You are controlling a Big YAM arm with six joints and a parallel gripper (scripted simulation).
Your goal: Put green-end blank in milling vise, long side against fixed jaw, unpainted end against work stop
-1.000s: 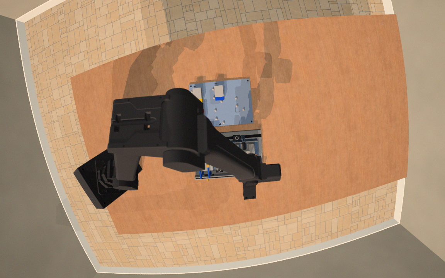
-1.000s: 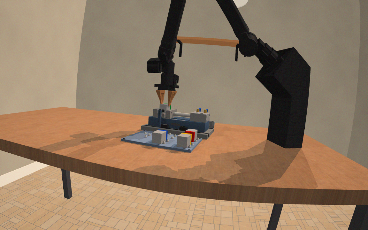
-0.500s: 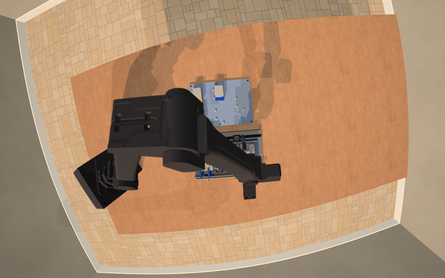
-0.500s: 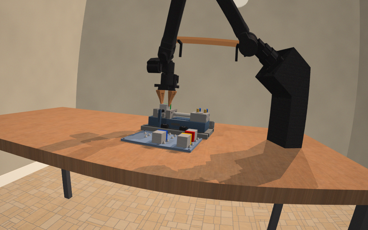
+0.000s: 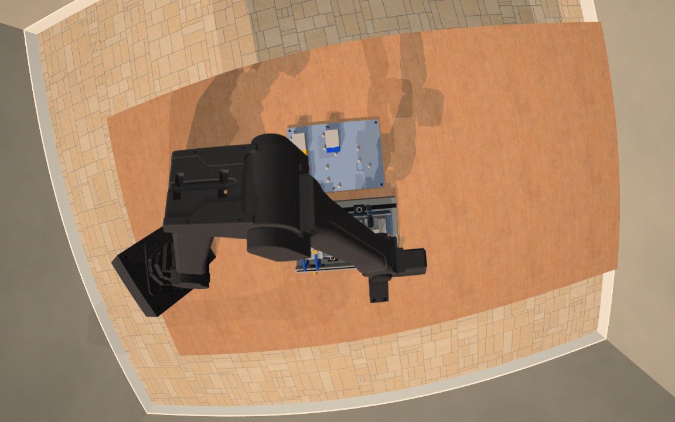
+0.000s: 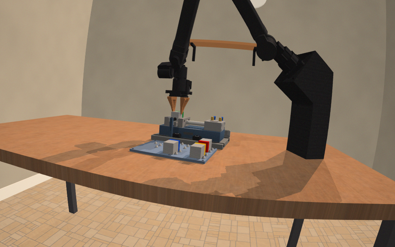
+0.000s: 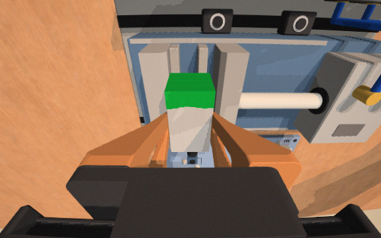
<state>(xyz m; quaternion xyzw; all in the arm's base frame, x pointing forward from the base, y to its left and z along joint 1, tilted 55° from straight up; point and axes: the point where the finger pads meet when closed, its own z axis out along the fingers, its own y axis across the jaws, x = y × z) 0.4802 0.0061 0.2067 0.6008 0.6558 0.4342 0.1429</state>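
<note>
The green-ended blank is 2 cm below my hand. The rest, counted from my hand: moving jaw 4 cm below, 3 cm behind, 1 cm to the right; pale rod 8 cm behind, 4 cm below, 3 cm to the right; fixed jaw 4 cm below, 3 cm ahead, 1 cm to the left.
</note>
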